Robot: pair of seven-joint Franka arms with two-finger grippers.
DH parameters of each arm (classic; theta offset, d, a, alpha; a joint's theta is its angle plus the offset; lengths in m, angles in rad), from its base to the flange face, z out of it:
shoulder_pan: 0 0.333 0 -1.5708
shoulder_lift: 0 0 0 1.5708
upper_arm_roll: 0 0.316 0.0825 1.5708
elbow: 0 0 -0.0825 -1.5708
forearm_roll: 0 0.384 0 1.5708
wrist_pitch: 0 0 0.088 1.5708
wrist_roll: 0 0.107 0 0
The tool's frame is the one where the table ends.
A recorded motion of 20 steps. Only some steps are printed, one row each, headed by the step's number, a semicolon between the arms.
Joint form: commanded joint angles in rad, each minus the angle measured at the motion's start. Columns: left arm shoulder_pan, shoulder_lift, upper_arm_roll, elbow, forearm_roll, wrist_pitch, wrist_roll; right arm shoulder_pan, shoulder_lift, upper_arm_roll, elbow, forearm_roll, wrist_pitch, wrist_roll.
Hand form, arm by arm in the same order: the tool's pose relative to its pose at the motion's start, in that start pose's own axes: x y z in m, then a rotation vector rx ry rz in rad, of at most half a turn. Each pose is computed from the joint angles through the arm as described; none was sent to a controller.
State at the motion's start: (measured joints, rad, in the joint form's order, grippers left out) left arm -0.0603 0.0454 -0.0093 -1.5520 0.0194 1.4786 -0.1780; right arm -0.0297 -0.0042 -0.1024 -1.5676 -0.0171 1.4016 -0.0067
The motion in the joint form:
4: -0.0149 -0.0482 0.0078 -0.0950 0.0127 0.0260 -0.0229; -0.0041 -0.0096 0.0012 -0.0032 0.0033 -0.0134 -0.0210
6: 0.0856 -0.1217 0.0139 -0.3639 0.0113 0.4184 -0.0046; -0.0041 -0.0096 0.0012 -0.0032 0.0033 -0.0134 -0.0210
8: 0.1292 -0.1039 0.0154 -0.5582 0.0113 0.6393 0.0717; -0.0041 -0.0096 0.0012 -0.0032 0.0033 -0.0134 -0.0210
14: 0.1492 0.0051 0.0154 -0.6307 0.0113 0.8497 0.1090; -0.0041 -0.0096 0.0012 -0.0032 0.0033 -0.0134 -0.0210
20: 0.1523 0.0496 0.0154 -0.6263 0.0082 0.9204 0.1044; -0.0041 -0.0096 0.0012 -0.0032 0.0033 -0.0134 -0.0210
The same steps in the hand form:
4: -0.0130 0.0006 0.0169 0.0177 -0.0176 -0.0157; -0.0048 0.0014 -0.0019 0.0048 -0.0070 -0.0188
6: 0.0019 -0.0532 0.0728 -0.0238 0.1723 -0.0968; -0.0048 0.0014 -0.0019 0.0048 -0.0070 -0.0188
8: 0.0056 -0.0738 0.1561 -0.0213 0.1802 -0.0597; -0.0048 0.0014 -0.0019 0.0048 -0.0070 -0.0188
14: 0.0263 -0.0805 0.2272 -0.0221 0.2088 -0.0379; -0.0048 0.0014 -0.0019 0.0048 -0.0070 -0.0188
20: 0.0376 -0.0812 0.2418 -0.0270 0.2391 -0.0468; -0.0048 0.0014 -0.0019 0.0048 -0.0070 -0.0188

